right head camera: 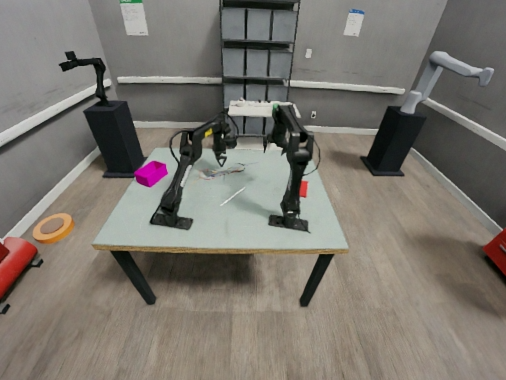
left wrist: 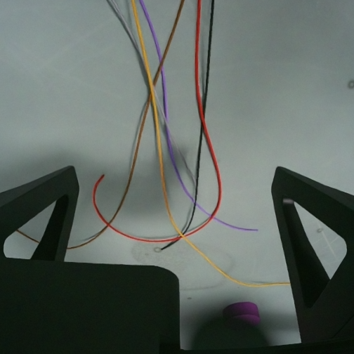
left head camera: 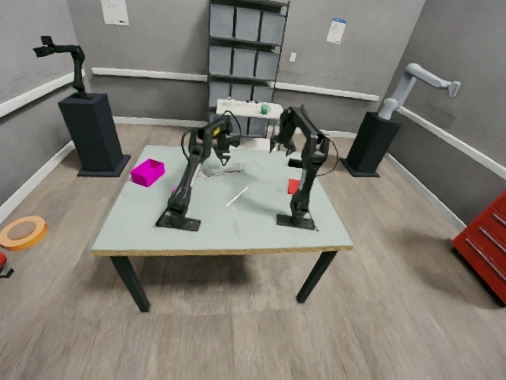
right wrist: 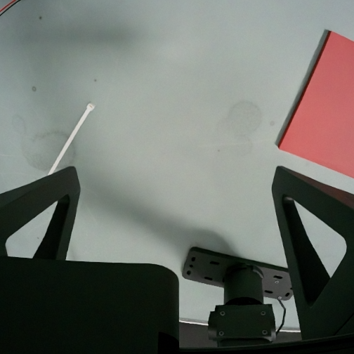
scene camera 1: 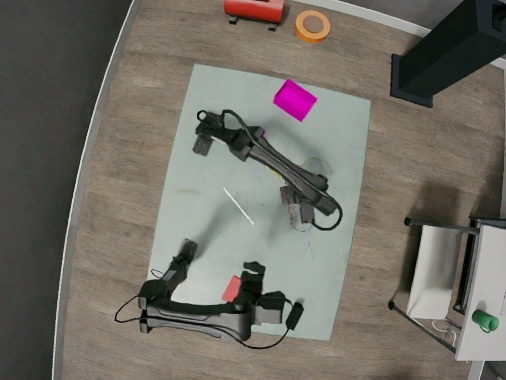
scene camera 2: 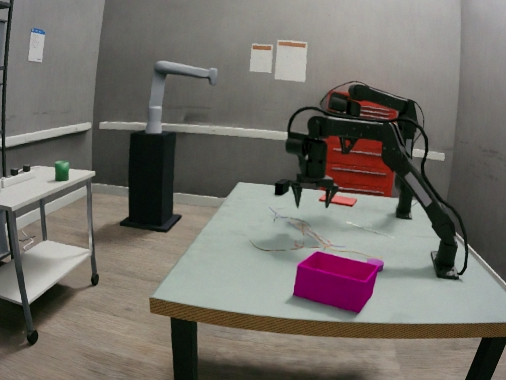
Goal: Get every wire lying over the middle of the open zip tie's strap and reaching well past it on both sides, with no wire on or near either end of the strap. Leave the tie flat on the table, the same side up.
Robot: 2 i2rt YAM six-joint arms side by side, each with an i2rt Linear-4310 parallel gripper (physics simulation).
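Frame: origin at the left arm's base, x back, y right, z up, level; centimetres.
Where they show: left gripper, fingertip midpoint: [right head camera: 219,162] [left head camera: 221,162] [scene camera 2: 311,208]; right gripper, fingertip midpoint: [right head camera: 272,154] [left head camera: 277,154] [scene camera 1: 253,274] [scene camera 2: 344,154]; left arm's base at its link origin: [right head camera: 172,222] [left head camera: 179,223] [scene camera 1: 207,134] [scene camera 2: 443,265]; right arm's base at its link origin: [right head camera: 288,223] [left head camera: 295,222] [scene camera 1: 183,261] [scene camera 2: 403,212].
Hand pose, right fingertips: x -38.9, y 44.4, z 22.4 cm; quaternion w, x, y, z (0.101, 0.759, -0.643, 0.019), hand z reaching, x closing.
Things, the pixels of their top centre, and the offset from my right fingertips. "pt": a spot on its surface instead.
- white open zip tie at a spot on its surface: [scene camera 2: 370,230] [scene camera 1: 238,205] [left head camera: 236,196] [right head camera: 232,196] pt dx +13.9, dy -19.5, dz -22.2 cm
- magenta box at its top centre: [scene camera 2: 339,265] [scene camera 1: 296,96] [left head camera: 147,166] [right head camera: 150,168] dx +7.4, dy -72.6, dz -15.0 cm
- purple round piece at its top centre: [scene camera 2: 375,261] dx +16.3, dy -53.0, dz -20.6 cm
- red flat block at its top centre: [scene camera 2: 338,198] [scene camera 1: 242,295] [right head camera: 297,186] [left head camera: 298,186] dx -1.9, dy +17.2, dz -21.4 cm
- black block at its top centre: [scene camera 2: 283,181] [scene camera 1: 295,318] [left head camera: 297,160] dx -27.3, dy +18.1, dz -17.4 cm
The white open zip tie [left head camera: 237,196] [right head camera: 232,196] [scene camera 1: 238,205] [scene camera 2: 370,229] [right wrist: 72,136] lies flat, with no wire across it. The wires [left head camera: 220,173] [right head camera: 222,172] [scene camera 2: 310,235] lie in a loose bundle apart from it. In the left wrist view they are red [left wrist: 218,185], black [left wrist: 198,165], purple [left wrist: 167,125], grey [left wrist: 172,137], orange [left wrist: 159,145] and brown [left wrist: 136,150], crossing one another. My left gripper [scene camera 2: 313,206] [left wrist: 174,177] is open and empty above the wires. My right gripper [left head camera: 281,151] [right wrist: 175,176] is open and empty, high above the table beside the tie; its left finger hides the strap's tail.
A magenta box [left head camera: 148,173] [scene camera 1: 295,100] [scene camera 2: 334,282] stands on the table, with a purple round piece [scene camera 2: 375,264] [left wrist: 241,312] near it. A red flat block [scene camera 1: 232,289] [scene camera 2: 338,200] [right wrist: 325,110] and a black block [scene camera 1: 295,316] [scene camera 2: 282,187] lie on my right arm's side.
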